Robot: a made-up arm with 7 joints. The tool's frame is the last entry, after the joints. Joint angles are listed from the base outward. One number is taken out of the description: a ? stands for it. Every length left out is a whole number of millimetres.
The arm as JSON. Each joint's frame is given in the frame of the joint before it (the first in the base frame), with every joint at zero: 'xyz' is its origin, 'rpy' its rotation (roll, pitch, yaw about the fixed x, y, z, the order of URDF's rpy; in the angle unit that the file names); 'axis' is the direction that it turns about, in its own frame. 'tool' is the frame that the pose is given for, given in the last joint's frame.
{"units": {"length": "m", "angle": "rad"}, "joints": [
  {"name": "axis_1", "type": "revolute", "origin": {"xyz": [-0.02, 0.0, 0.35], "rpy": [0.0, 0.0, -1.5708]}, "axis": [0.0, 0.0, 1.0]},
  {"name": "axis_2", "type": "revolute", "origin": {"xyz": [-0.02, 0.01, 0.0], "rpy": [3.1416, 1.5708, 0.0]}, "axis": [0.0, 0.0, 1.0]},
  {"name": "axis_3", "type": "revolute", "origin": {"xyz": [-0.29, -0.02, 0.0], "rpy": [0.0, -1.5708, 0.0]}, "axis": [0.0, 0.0, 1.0]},
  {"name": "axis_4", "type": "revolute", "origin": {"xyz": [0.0, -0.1, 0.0], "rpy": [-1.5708, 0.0, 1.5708]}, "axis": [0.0, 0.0, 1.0]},
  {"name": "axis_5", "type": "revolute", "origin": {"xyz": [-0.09, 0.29, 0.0], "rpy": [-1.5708, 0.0, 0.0]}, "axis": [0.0, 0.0, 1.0]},
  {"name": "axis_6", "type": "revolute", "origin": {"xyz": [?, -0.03, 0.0], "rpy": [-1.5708, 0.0, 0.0]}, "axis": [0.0, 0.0, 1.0]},
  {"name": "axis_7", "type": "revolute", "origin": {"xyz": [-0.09, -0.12, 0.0], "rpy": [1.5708, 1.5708, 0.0]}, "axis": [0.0, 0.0, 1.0]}
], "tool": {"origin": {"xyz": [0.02, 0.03, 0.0], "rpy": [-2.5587, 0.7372, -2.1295]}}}
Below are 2 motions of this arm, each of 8 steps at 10 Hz.
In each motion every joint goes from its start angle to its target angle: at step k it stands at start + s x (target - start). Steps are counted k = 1, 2, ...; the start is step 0. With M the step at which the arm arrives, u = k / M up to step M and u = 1 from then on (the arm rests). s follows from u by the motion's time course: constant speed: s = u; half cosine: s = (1 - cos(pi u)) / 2; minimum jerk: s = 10 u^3 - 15 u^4 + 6 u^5.
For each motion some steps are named. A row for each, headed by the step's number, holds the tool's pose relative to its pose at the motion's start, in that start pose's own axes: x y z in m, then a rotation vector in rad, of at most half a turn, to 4 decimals.
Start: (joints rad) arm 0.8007 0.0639 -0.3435 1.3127 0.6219 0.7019 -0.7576
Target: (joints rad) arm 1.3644 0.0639 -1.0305 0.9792 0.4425 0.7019 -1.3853
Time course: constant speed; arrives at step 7
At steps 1, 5, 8:
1: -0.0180 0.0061 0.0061 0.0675 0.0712 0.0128
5: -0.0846 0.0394 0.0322 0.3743 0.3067 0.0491
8: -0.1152 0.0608 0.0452 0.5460 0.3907 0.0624

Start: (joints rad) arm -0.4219 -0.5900 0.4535 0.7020 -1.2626 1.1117 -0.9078
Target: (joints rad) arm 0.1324 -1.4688 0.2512 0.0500 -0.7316 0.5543 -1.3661
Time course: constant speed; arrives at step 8
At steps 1, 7, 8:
1: 0.0273 0.0263 0.0055 -0.0579 0.0178 0.0731
7: 0.1558 0.1677 -0.0367 -0.5744 0.1647 0.4915
8: 0.1704 0.1850 -0.0525 -0.6868 0.1982 0.5553

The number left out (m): -0.02
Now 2 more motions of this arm.
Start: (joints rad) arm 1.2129 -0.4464 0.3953 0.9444 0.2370 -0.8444 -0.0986
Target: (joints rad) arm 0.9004 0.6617 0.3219 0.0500 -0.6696 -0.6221 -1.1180
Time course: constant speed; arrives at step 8
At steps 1, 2, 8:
1: -0.0876 0.0697 0.0361 0.2686 0.1828 -0.0846
2: -0.1557 0.1483 0.0863 0.5428 0.3110 -0.1975
8: -0.0541 0.5992 0.3968 1.6376 -0.3415 -1.1435

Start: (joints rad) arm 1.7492 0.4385 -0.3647 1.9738 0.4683 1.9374 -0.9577
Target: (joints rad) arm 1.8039 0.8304 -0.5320 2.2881 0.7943 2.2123 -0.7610
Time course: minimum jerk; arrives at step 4
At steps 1, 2, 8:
1: -0.0061 -0.0106 -0.0035 0.0091 -0.0303 -0.0236
2: -0.0295 -0.0503 -0.0206 0.0507 -0.1291 -0.1184
8: -0.0601 -0.0972 -0.0509 0.1203 -0.2149 -0.2489

